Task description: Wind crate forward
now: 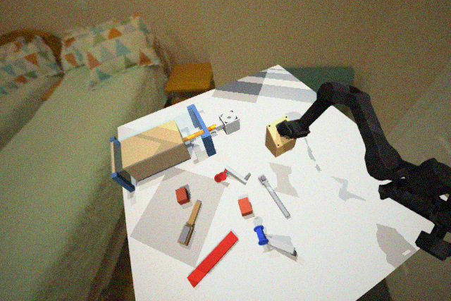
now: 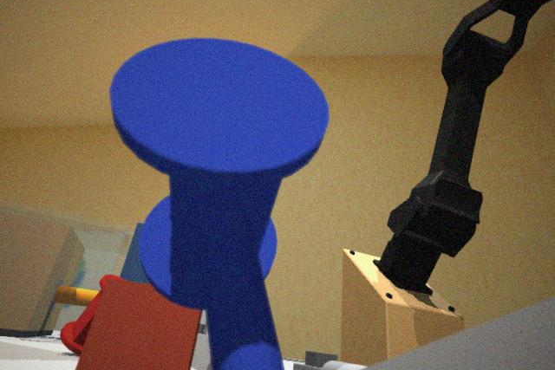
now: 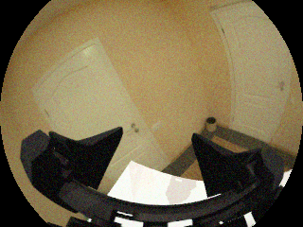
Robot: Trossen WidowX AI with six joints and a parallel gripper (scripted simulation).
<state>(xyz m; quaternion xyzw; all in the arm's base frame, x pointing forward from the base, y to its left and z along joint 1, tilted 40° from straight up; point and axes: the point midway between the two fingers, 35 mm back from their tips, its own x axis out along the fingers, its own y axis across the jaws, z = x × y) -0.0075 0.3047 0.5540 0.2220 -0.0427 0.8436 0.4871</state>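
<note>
My gripper tip is now 600 mm to the left of the grey crank arm, 330 mm short of it and 330 mm above it. Round my gripper tip: red flat bar 570 mm ahead, 340 mm to the right, 340 mm below; crank handle with blue knob 340 mm ahead, 320 mm below, 270 mm to the right; red grip 620 mm to the right, 380 mm ahead, 320 mm below.
</note>
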